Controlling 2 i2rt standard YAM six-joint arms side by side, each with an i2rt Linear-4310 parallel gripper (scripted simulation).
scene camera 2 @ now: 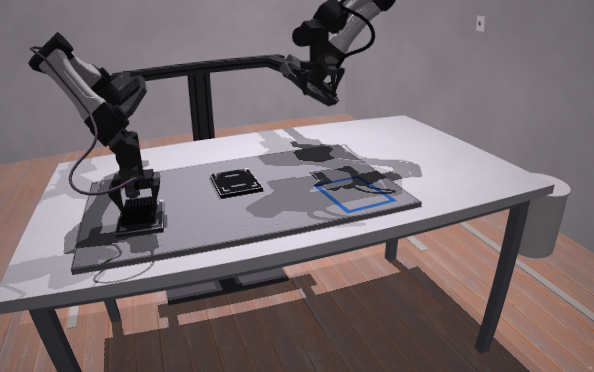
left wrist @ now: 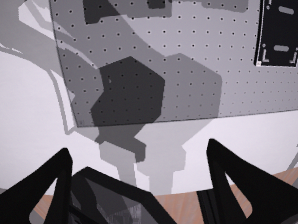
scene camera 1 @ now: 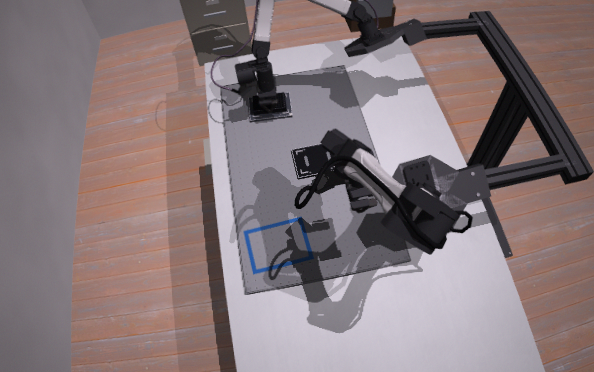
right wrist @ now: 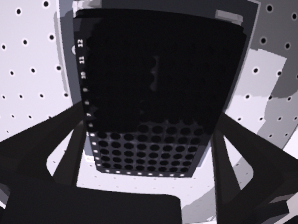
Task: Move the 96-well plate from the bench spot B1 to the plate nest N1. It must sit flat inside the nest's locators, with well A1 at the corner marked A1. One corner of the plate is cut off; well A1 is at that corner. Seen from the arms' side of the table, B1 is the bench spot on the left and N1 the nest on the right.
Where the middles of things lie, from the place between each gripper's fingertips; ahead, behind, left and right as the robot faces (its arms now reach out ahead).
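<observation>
So you can picture it, my right gripper is right at the black 96-well plate (scene camera 2: 139, 210). As for my left hand (scene camera 2: 319, 93), it's 210 mm above the plate, 560 mm to the left of it and 210 mm short of it.
</observation>
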